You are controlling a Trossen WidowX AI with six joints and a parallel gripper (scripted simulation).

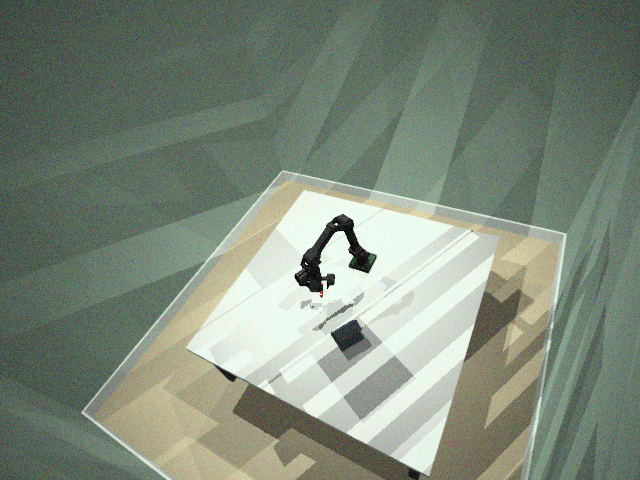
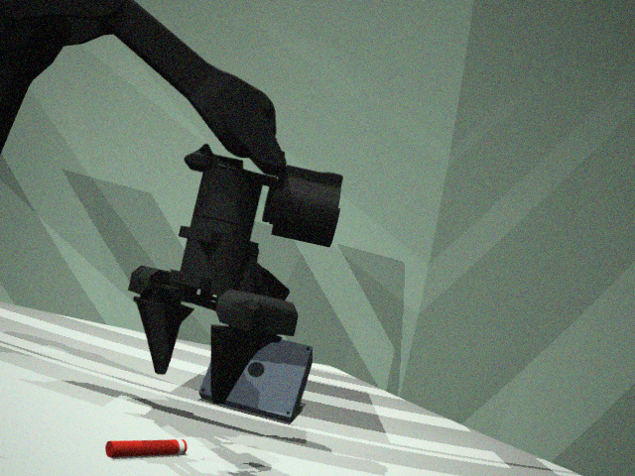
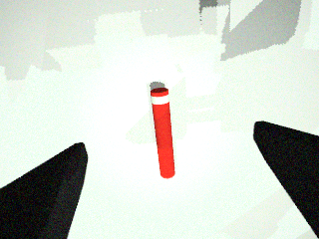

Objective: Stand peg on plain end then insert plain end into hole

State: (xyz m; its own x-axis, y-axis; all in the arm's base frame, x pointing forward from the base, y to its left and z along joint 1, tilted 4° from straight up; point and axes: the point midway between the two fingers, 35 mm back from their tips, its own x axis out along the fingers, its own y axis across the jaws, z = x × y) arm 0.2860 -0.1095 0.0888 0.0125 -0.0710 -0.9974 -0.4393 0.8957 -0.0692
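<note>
My gripper tip is now 60 mm above the red peg and 10 mm past it. From my gripper tip the other things lie so: blue-grey sloped panel (240 mm to the left, 150 mm ahead, 20 mm below).
</note>
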